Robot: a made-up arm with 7 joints.
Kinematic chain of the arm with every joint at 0, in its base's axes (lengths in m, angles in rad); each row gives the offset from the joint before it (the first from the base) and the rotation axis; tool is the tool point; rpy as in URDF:
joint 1: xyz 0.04 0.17 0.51 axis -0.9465 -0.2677 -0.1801
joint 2: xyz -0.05 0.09 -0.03 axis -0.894 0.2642 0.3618
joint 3: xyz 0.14 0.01 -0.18 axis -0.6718 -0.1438 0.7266
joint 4: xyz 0 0.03 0 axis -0.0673 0.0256 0.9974
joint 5: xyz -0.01 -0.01 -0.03 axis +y
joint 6: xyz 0 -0.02 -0.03 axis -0.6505 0.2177 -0.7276
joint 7: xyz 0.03 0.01 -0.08 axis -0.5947 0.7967 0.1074
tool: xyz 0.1 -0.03 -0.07 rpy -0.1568 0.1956 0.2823
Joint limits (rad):
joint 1: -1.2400..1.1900
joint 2: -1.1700..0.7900
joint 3: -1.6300..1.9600
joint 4: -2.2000..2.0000
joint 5: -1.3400..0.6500
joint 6: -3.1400..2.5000
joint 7: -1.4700..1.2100
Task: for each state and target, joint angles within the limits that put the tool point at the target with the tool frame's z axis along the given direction. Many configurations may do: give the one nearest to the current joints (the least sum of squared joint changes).
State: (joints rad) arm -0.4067 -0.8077 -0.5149 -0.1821 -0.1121 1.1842 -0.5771
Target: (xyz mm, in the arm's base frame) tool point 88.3 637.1 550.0 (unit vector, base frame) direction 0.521 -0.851 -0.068
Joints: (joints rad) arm -1.2400 -0.6591 -0.2720 0.3890 0.5987 0.5303 -0.5444
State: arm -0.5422 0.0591 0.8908 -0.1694 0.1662 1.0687 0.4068
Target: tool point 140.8 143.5 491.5 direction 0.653 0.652 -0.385
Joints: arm -0.3326 0.7900 1.5722 -0.3193 0.3865 1.8443 0.6418
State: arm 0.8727 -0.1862 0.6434 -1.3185 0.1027 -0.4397 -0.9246
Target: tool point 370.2 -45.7 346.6 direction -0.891 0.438 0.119
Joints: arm 1.1900 -0.9106 0.7576 -1.6262 0.3700 -0.2709 -0.6331
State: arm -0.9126 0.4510 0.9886 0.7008 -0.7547 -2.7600 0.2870
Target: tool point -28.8 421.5 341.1 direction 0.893 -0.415 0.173
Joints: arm -1.2400 -0.0264 0.8621 0.9625 -1.1052 -3.0026 0.7382
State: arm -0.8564 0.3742 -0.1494 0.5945 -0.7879 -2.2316 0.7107
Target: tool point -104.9 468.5 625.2 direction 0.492 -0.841 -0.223
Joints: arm -1.2400 0.2215 -0.1716 0.5684 -0.3053 -2.0931 0.4922
